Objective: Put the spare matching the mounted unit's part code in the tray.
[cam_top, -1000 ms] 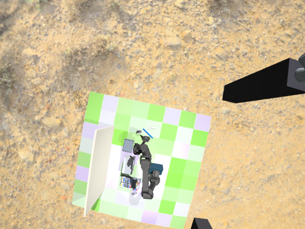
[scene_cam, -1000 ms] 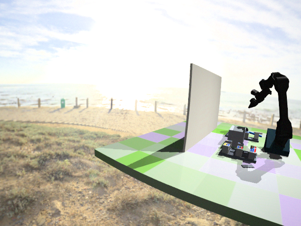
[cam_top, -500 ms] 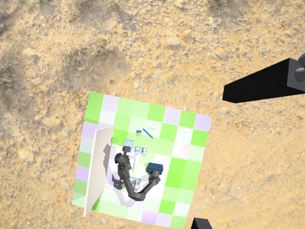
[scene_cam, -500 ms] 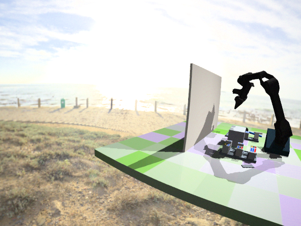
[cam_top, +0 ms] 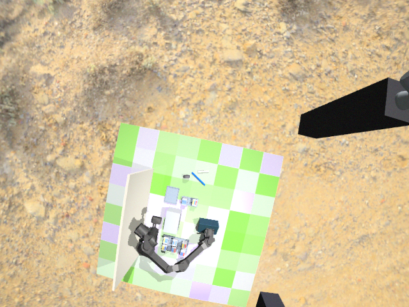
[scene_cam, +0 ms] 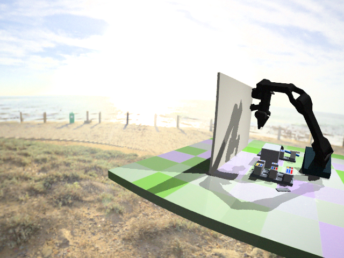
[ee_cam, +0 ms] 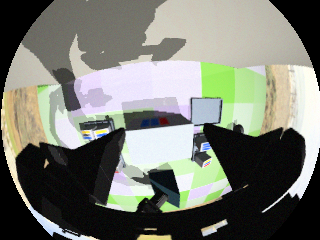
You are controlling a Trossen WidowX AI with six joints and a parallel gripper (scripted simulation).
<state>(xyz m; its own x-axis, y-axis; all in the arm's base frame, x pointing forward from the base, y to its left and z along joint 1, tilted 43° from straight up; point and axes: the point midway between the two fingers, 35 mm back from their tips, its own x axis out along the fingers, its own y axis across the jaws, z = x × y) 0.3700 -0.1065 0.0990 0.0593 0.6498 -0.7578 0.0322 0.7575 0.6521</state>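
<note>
My gripper tip is now 24 cm to the right of the spare, 21 cm past it and 15 cm above it. From my gripper tip the other things lie so: mounted unit (14 cm below, 9 cm behind, 1 cm to the left); then tray (19 cm below, 18 cm to the right, 4 cm behind); then tall wall panel (14 cm ahead, 3 cm above).
</note>
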